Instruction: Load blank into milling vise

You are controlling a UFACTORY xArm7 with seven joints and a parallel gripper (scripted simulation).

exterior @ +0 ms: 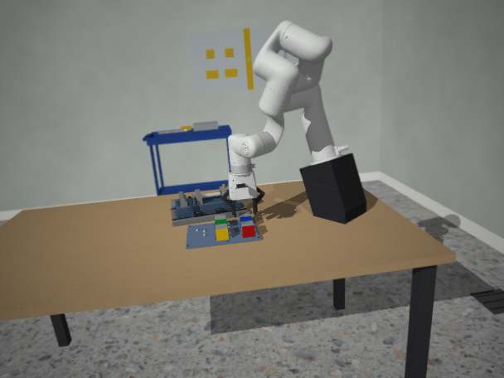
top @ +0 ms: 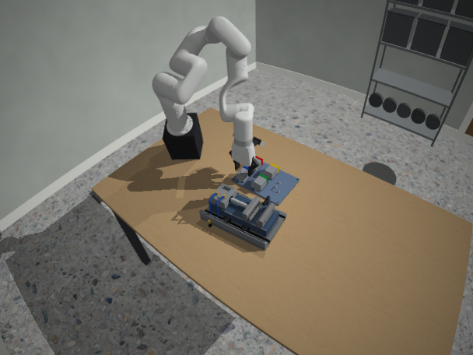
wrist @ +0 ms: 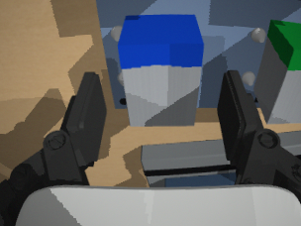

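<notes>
The blue-ended blank is 3 cm below my hand. The rest, counted from my hand: red-ended blank 1 cm behind, 9 cm to the left, 3 cm below; then green-ended blank 9 cm ahead, 1 cm to the left, 3 cm below; then blue infeed plate 9 cm ahead, 5 cm to the left, 5 cm below.
</notes>
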